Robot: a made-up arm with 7 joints.
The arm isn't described. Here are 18 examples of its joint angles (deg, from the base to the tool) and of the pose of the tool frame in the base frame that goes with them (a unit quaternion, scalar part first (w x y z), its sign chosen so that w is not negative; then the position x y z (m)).
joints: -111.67 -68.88 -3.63 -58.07 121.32 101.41 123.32
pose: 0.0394 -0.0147 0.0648 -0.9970 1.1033 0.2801 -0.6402
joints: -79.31 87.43 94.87 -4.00 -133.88 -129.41 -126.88
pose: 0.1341 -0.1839 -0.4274 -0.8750 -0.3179 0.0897 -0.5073
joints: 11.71 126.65 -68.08 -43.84 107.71 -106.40 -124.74
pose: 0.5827 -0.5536 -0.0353 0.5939 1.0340 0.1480 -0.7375
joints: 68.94 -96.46 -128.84 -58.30 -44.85 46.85 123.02
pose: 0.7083 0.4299 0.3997 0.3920 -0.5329 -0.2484 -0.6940
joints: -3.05 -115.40 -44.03 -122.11 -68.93 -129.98 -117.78
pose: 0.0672 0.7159 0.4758 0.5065 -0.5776 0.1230 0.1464
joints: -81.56 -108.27 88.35 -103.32 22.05 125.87 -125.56
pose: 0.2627 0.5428 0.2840 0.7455 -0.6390 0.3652 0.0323
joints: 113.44 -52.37 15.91 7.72 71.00 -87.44 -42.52
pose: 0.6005 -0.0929 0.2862 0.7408 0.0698 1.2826 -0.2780
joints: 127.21 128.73 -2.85 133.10 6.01 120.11 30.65
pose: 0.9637 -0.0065 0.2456 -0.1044 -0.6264 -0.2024 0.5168
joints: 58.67 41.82 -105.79 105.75 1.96 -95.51 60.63
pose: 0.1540 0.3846 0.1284 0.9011 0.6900 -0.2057 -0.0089
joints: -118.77 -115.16 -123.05 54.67 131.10 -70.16 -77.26
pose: 0.1547 -0.5258 0.1711 -0.8187 -0.1495 -0.5055 0.6548
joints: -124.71 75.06 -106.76 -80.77 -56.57 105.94 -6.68
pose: 0.8368 0.1090 -0.4694 0.2598 -0.1757 -0.2424 -0.0961
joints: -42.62 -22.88 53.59 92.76 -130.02 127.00 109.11
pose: 0.0946 0.2370 -0.9152 -0.3118 0.6833 -0.4069 -0.4845
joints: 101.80 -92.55 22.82 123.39 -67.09 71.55 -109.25
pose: 0.4128 0.4342 -0.2533 0.7595 0.3395 0.7204 -0.0227
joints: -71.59 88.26 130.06 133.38 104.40 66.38 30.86
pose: 0.1411 0.9344 0.1500 -0.2907 -0.8125 0.0993 -0.7620
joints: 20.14 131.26 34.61 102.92 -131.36 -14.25 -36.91
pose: 0.5880 -0.6953 -0.3219 0.2593 0.2859 0.2882 -0.1661
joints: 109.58 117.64 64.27 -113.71 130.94 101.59 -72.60
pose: 0.0198 0.9180 0.2174 0.3311 0.3392 0.5511 0.2115
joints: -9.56 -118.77 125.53 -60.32 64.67 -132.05 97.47
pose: 0.5636 0.5642 -0.1900 -0.5726 -0.5318 1.0124 0.1547
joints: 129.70 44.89 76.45 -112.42 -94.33 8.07 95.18
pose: 0.0420 -0.8073 0.0377 -0.5874 -0.3345 0.5151 -0.7152
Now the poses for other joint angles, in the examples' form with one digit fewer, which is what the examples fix.
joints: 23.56 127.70 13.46 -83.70 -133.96 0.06 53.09
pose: 0.421 -0.063 -0.860 0.283 0.155 -0.487 -0.555
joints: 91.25 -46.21 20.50 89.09 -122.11 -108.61 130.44
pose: 0.861 0.047 0.283 0.420 -0.372 -0.191 -0.441
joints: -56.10 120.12 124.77 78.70 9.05 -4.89 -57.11
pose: 0.515 0.756 0.398 -0.077 0.119 0.536 -1.182
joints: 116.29 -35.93 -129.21 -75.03 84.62 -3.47 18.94
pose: 0.234 -0.830 0.467 -0.194 0.519 0.818 -0.760
